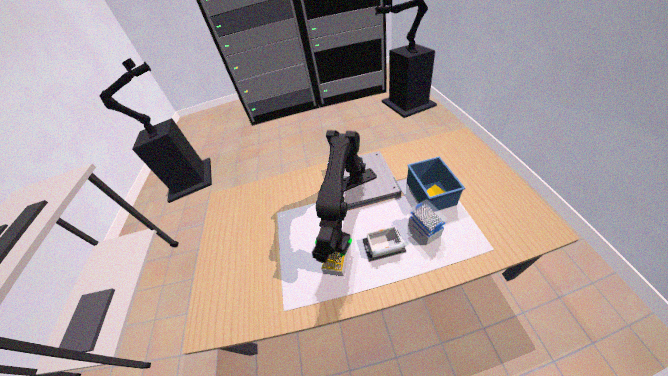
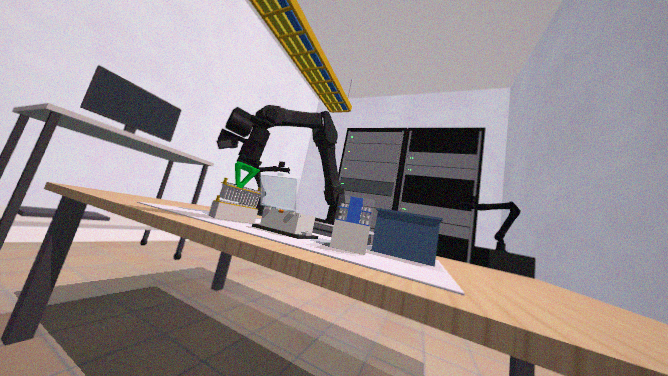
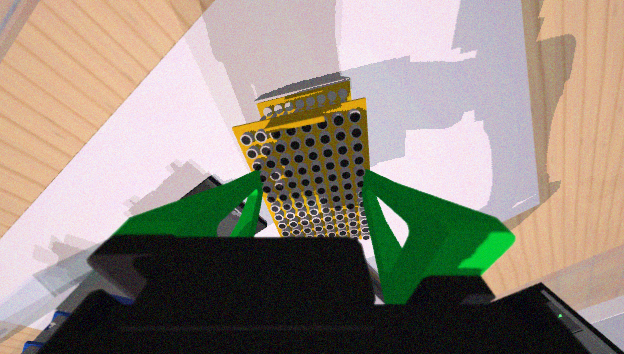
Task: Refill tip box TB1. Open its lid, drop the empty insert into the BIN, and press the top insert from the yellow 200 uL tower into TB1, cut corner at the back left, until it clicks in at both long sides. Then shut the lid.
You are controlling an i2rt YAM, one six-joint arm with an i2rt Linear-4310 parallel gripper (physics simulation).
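Observation:
My gripper is shut on the top yellow insert, gripping its two long sides. The insert is full of tips and hangs a little above the yellow 200 uL tower. Tip box TB1 stands to the right with its clear lid upright and open; its inside looks white and empty. The blue BIN at the right holds a yellow insert.
A blue-banded tip tower stands between TB1 and the bin. All stand on a white mat on the wooden table. The arm's grey base plate lies behind. Server racks stand beyond.

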